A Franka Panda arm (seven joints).
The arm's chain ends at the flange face. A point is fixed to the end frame.
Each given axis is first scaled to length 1.
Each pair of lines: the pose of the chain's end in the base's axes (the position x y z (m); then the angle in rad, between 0 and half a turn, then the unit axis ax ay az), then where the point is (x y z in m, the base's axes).
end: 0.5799, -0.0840, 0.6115, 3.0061, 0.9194, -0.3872, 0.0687
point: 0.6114 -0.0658 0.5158
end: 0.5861, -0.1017, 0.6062, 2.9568, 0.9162, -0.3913, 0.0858
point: 0.6190 -0.0895 0.5100
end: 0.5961, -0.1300, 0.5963, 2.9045, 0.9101, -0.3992, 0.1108
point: 0.6318 -0.1248 0.5005
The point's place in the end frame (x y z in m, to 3 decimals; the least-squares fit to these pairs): -0.008 -0.042 0.093
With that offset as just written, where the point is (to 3 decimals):
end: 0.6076, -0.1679, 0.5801, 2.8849, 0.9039, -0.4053, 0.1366
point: 0.647 -0.167 0.486
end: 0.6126, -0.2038, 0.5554, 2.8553, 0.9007, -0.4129, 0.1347
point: 0.651 -0.206 0.461
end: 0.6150, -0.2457, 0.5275, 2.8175, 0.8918, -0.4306, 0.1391
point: 0.653 -0.253 0.433
